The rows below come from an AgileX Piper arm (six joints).
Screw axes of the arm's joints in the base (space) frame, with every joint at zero. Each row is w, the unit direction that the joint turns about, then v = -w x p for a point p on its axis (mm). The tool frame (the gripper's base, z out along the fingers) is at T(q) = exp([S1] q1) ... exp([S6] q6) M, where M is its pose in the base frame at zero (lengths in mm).
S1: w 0 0 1 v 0 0 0
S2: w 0 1 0 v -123 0 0
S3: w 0 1 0 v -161.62 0 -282.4
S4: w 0.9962 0 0.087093 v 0 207.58 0
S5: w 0 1 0 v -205.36 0 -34.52
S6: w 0.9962 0 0.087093 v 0 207.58 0
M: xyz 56.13 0 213.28 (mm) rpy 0 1.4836 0 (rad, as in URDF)
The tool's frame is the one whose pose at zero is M.
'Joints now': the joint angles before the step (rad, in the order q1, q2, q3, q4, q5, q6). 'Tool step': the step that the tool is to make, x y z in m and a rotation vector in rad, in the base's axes. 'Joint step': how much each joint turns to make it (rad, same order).
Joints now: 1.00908, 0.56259, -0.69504, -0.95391, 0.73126, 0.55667
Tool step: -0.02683, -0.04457, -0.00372, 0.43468, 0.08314, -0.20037
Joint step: -0.33130, -0.20284, 0.04247, 0.28810, -0.08766, 0.10792
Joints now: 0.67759, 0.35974, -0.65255, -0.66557, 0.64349, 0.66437
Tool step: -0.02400, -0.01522, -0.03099, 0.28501, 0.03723, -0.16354
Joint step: -0.27003, -0.17134, 0.12113, 0.22593, -0.05150, 0.07005
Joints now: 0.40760, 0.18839, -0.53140, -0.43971, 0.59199, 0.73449
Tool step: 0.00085, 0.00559, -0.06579, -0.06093, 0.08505, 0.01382
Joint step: -0.08258, -0.11560, 0.22908, 0.14915, -0.04691, -0.16434
